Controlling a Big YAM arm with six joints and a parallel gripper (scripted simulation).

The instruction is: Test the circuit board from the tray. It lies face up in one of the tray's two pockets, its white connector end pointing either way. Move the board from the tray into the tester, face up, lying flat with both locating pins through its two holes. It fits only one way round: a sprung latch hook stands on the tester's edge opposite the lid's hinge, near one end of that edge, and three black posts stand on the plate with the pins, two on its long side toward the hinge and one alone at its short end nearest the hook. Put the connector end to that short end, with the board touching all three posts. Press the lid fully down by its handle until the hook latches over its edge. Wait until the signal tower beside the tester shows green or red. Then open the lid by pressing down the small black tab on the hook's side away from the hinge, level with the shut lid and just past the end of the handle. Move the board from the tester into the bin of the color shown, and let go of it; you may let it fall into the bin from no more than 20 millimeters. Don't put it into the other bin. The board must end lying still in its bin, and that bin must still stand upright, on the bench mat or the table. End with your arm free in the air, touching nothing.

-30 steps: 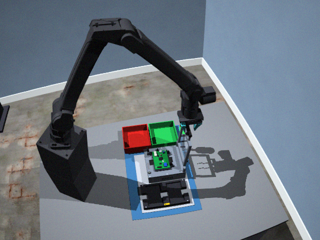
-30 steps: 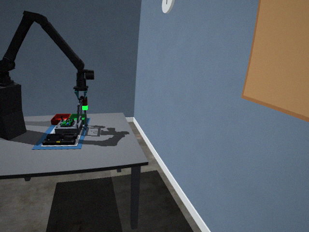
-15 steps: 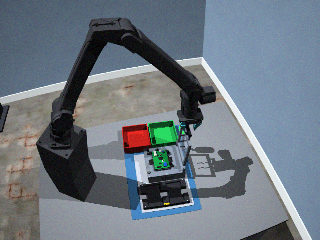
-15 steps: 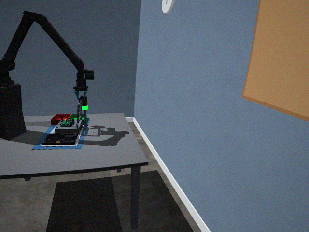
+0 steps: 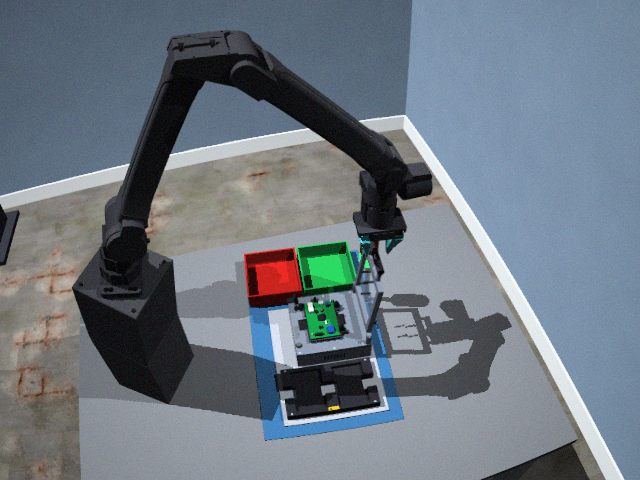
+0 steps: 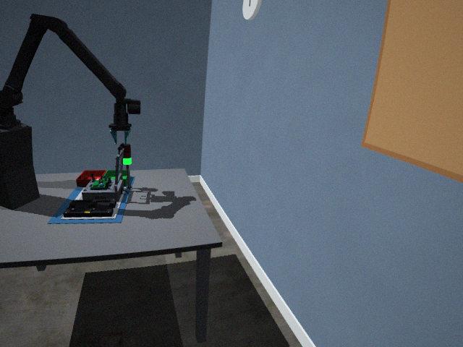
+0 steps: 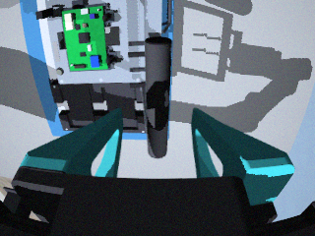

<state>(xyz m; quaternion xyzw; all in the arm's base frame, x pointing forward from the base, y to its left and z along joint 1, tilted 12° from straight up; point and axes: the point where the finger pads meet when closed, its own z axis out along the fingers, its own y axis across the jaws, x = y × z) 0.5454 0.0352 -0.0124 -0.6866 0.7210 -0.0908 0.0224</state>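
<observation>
Right now the green circuit board is 120 mm behind my hand, 10 mm to the left of it and 220 mm below it. The rest, counted from my hand: black latch hook (180 mm behind, 70 mm to the left, 200 mm below); clear lid (10 mm behind, 110 mm below); green bin (70 mm behind, 200 mm to the left, 280 mm below).
</observation>
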